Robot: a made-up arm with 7 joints. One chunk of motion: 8 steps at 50 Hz.
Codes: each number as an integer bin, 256 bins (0 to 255) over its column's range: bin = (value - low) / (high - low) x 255, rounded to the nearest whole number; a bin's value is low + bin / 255 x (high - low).
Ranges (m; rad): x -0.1..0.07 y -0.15..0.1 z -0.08..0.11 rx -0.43..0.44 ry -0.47..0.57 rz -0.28..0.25
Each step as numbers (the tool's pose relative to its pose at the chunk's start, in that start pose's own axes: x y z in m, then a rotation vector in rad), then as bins.
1 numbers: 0.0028 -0.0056 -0.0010 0.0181 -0.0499 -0.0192
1 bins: 154 147 106 131 103 125
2 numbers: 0.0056 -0.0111 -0.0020 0.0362 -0.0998 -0.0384
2 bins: 158 142 105 137 91 116
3 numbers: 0.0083 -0.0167 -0.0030 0.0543 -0.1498 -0.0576
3 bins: 162 136 103 142 79 107
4 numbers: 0.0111 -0.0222 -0.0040 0.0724 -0.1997 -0.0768
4 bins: 167 130 102 147 66 98
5 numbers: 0.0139 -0.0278 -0.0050 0.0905 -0.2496 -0.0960
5 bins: 171 125 101 153 54 89
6 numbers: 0.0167 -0.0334 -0.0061 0.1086 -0.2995 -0.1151
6 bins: 175 119 99 158 42 79
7 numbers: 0.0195 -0.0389 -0.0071 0.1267 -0.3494 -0.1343
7 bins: 179 113 98 163 30 70
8 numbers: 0.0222 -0.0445 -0.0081 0.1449 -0.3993 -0.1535
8 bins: 183 108 96 169 17 61
